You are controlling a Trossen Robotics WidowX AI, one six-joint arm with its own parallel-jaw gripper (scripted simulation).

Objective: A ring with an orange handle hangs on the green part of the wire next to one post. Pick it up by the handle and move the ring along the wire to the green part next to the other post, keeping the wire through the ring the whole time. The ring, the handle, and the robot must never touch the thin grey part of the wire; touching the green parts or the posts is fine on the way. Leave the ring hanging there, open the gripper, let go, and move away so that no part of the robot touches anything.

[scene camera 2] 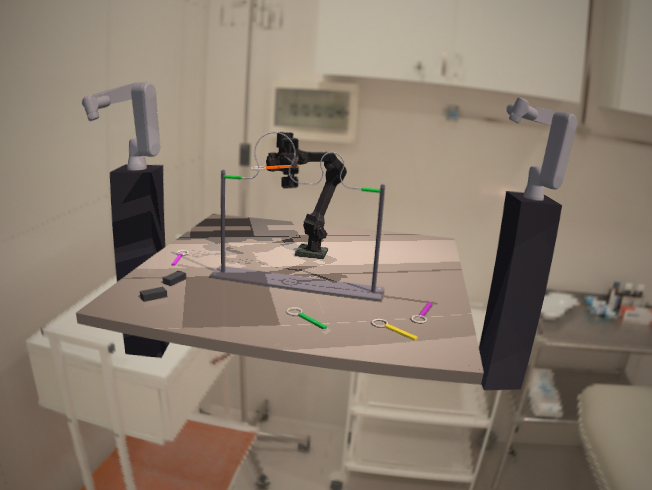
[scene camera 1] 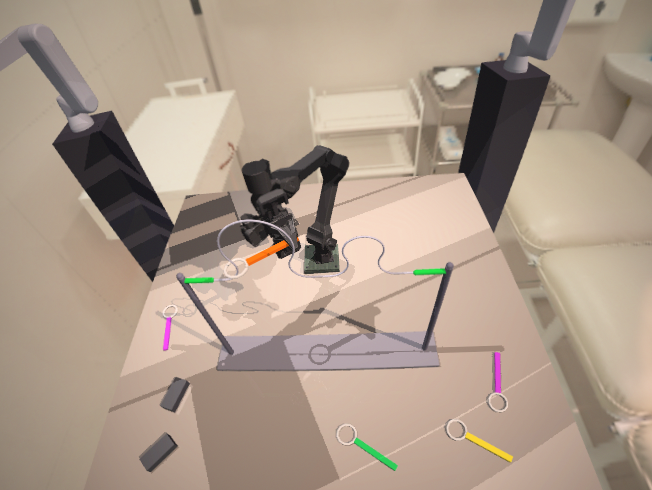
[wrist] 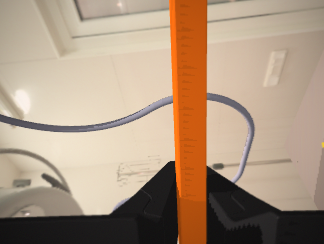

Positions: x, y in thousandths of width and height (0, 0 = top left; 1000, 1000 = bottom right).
my gripper: scene camera 2 453, 342; scene camera 1 455, 511; wrist 569, 695
